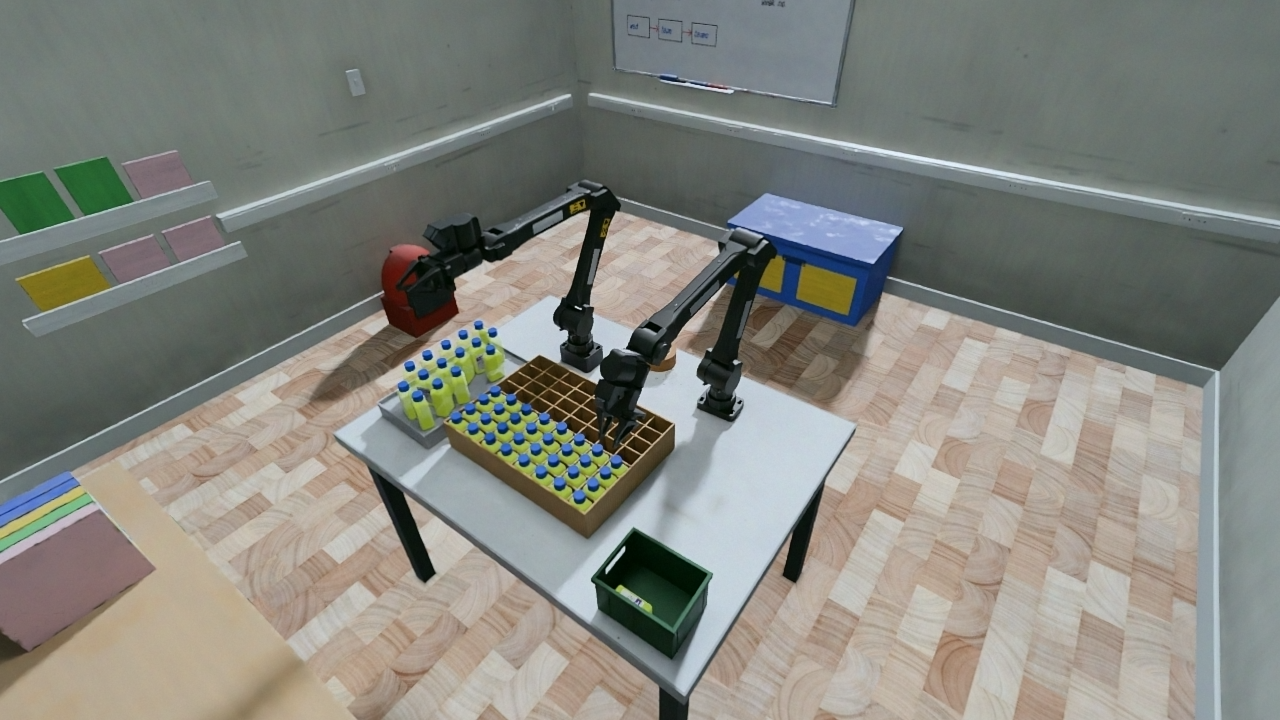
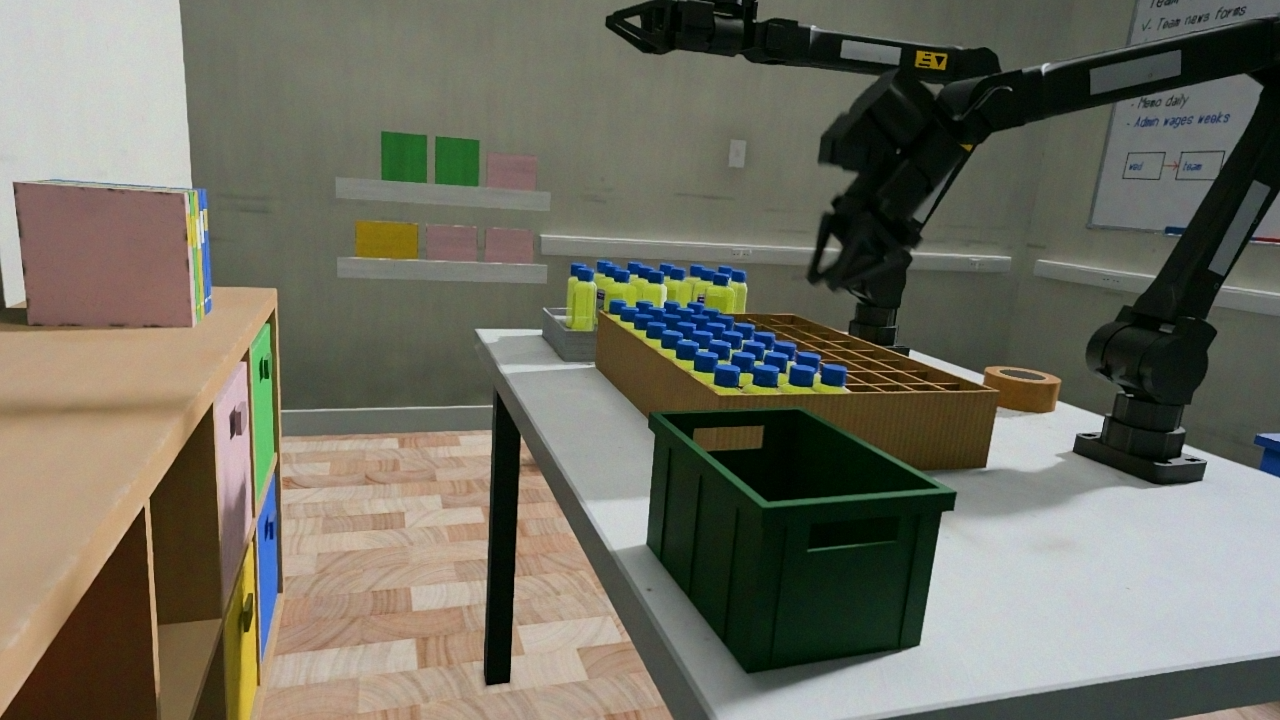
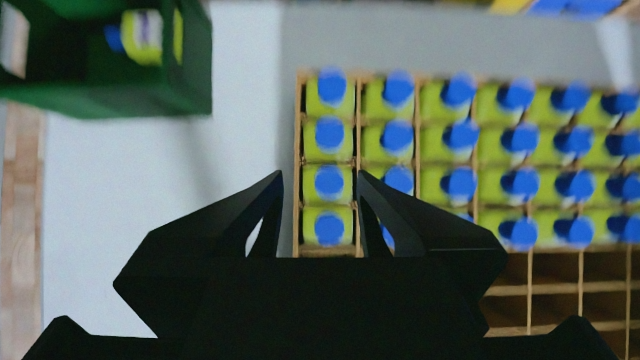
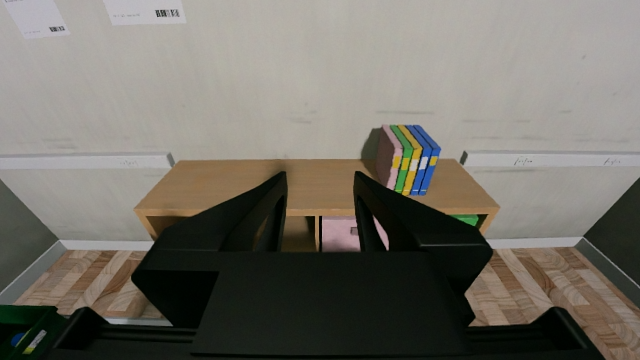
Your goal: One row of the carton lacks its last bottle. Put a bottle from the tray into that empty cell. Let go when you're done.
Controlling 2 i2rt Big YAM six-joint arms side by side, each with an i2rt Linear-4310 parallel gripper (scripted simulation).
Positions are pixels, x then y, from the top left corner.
Scene:
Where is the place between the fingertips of the left gripper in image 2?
817, 282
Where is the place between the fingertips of the left gripper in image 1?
At 606, 444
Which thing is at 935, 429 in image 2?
A carton.

